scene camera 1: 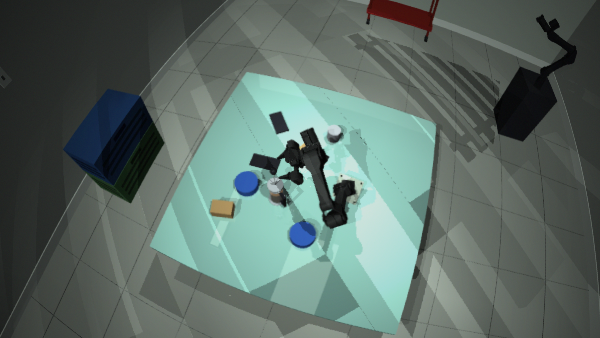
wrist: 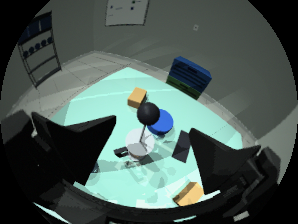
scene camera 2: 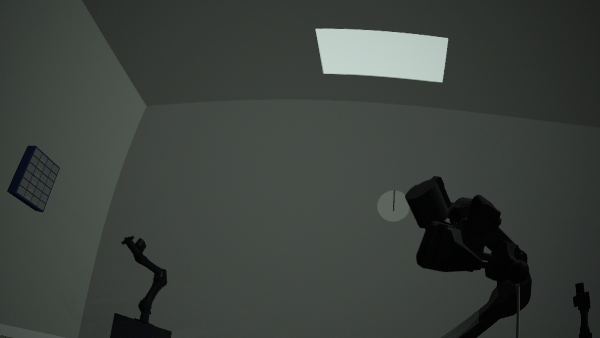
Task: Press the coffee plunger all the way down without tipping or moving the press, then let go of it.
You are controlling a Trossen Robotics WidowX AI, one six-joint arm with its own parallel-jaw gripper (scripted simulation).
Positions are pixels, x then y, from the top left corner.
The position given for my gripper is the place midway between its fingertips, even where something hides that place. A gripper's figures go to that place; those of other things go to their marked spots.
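My gripper (wrist: 154, 126) is 10 cm from the lens. There is also a coffee press (wrist: 139, 143), and that press is 21 cm from the lens.
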